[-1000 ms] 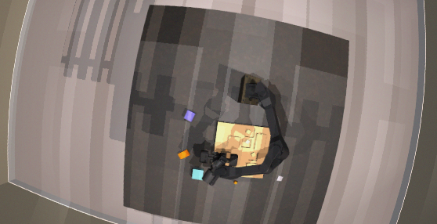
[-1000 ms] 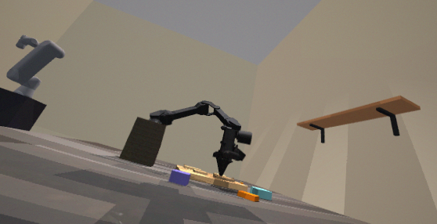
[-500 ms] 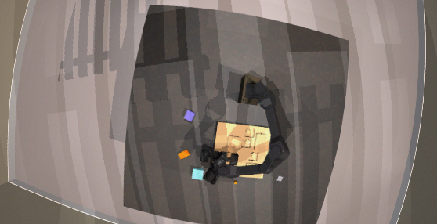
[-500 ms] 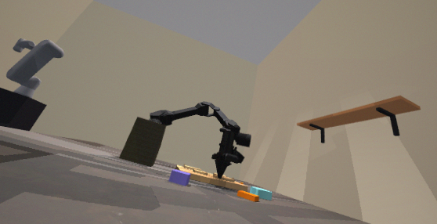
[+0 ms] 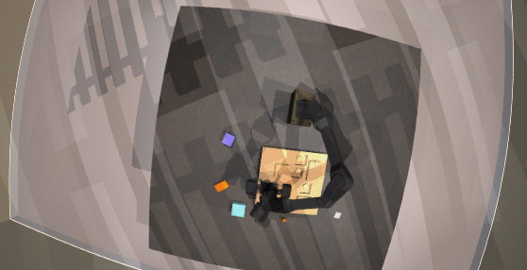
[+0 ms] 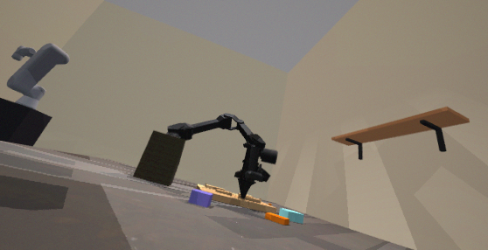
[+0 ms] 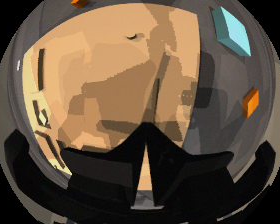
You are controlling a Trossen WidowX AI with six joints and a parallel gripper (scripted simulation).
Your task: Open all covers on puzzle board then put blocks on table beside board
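Now: the puzzle board 1 cm behind my gripper tip and 11 cm to the left of it. From my gripper tip the other things lie so: cyan block: 13 cm ahead, 13 cm to the right, 1 cm below; then orange block: 2 cm ahead, 21 cm to the right, 2 cm below; then tiny orange piece: 18 cm ahead, 8 cm to the left, 1 cm below.
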